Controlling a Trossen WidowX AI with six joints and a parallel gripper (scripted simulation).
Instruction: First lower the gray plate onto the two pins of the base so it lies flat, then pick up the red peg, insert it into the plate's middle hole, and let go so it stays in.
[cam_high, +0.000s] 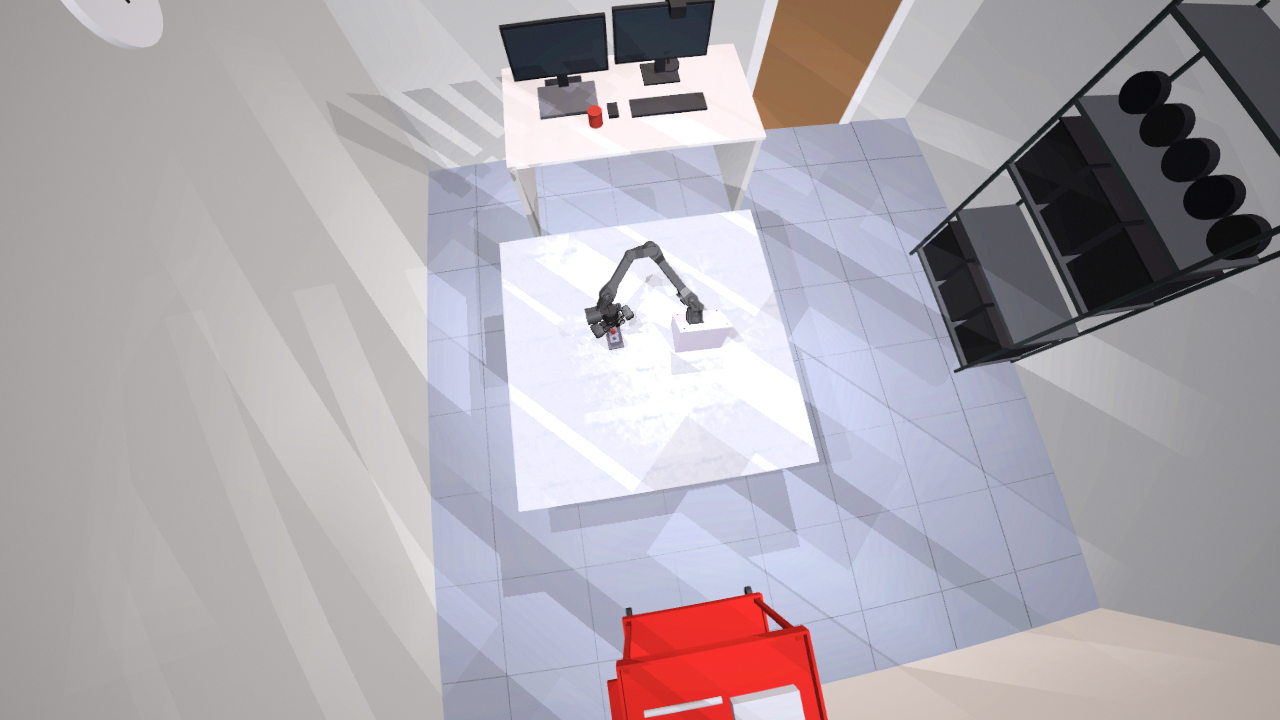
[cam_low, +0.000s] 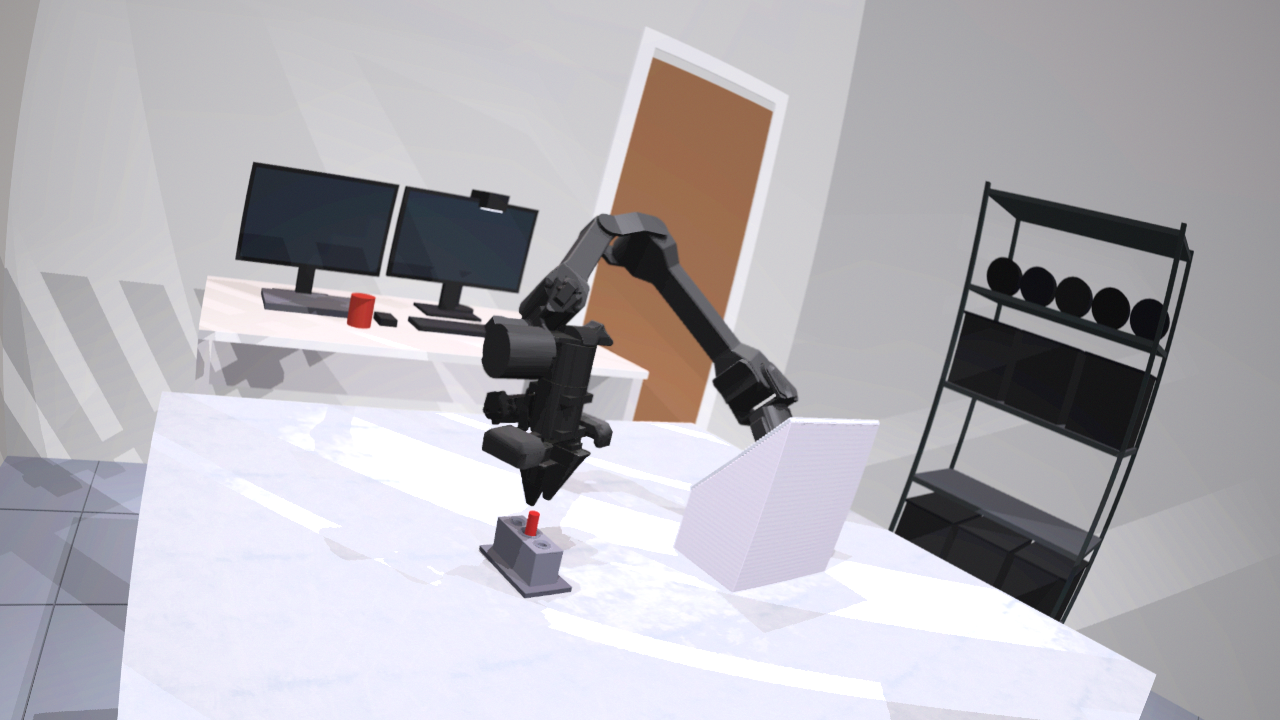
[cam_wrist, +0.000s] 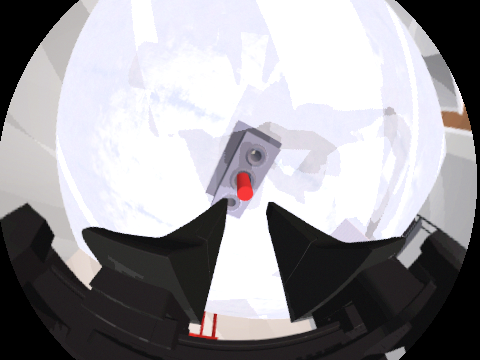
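My gripper tip is now 60 mm above the red peg. Also, from my gripper tip: gray plate 60 mm below.
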